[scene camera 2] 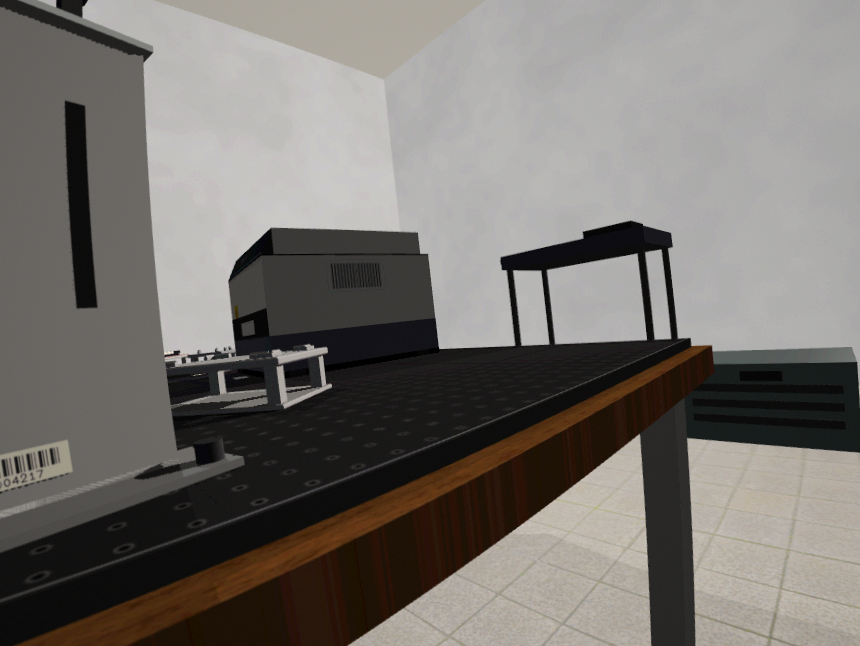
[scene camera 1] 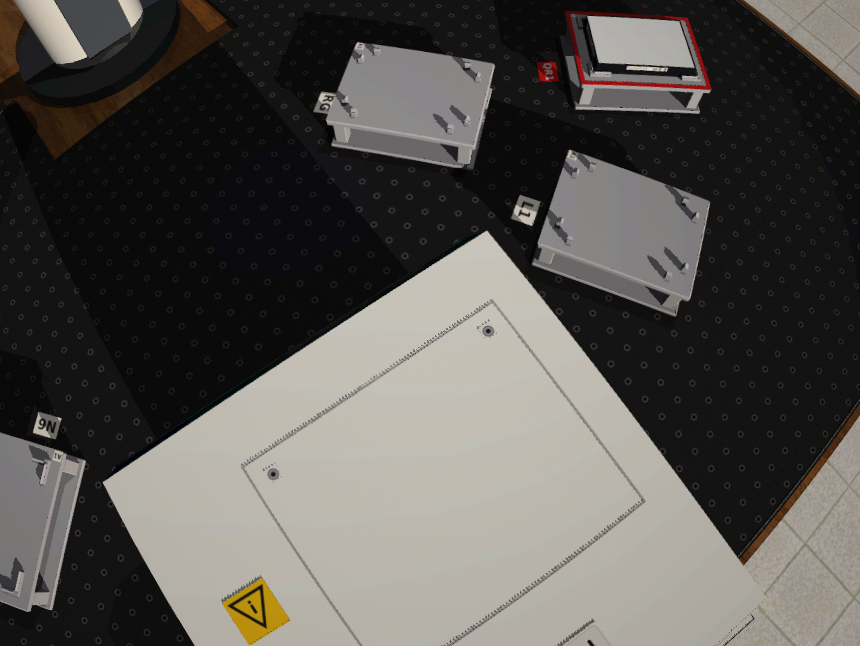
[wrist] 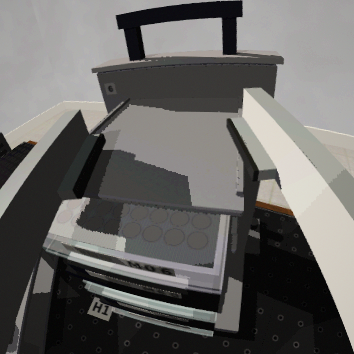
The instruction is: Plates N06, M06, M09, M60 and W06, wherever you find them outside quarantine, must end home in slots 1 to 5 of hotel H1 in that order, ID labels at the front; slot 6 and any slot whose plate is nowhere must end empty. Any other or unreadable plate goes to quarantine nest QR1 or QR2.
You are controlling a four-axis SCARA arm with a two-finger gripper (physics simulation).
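Places are measured from the arm's base along level axes (x right, y back, z down), in millimetres.
Pixels of known places: gripper, fingertip midpoint: (wrist: 162,114); arm's base at its link origin: (scene camera 1: 99,38).
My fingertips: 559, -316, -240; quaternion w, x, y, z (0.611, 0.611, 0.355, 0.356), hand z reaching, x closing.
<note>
Ahead of a thing's pixels: the offset from my fingertips to its top centre, as dx, dy, dz. "spot": to the spot under its first point.
Hotel H1 (wrist: 185,87) stands ahead in the wrist view, its "6" mark high at the left. Its top shelf @[+5, -7, +13] (wrist: 155,135) is bare. Plate M06 @[-5, -4, +25] (wrist: 175,237) lies just under that shelf, its label at the front. Below it show the front edges of more plates @[spot: -59, +44, +86] (wrist: 200,317), their labels unreadable here. My gripper (wrist: 162,114) is shut to a narrow stand with nothing held; its two pads stand apart, over the left and right sides of the top shelf in the view. A black plate with a pale top @[-1025, -251, +163] (scene camera 1: 641,43) sits on nest QR1 @[spot: -1042, -337, +200] (scene camera 1: 695,97), its label unreadable.
Nest RG @[-772, -129, +167] (scene camera 1: 413,93) and nest L1 @[-827, -397, +167] (scene camera 1: 622,225) bear no plate. Nest N6 @[spot: -181, -211, +177] (scene camera 1: 20,500) is partly in view. A large pale housing @[-461, -505, -25] (scene camera 1: 444,445) fills the front of scene camera 1. A tall grey cabinet @[spot: +74, -76, +82] (scene camera 2: 114,208) and a grey machine @[spot: -316, -463, +104] (scene camera 2: 347,299) stand on the table.
</note>
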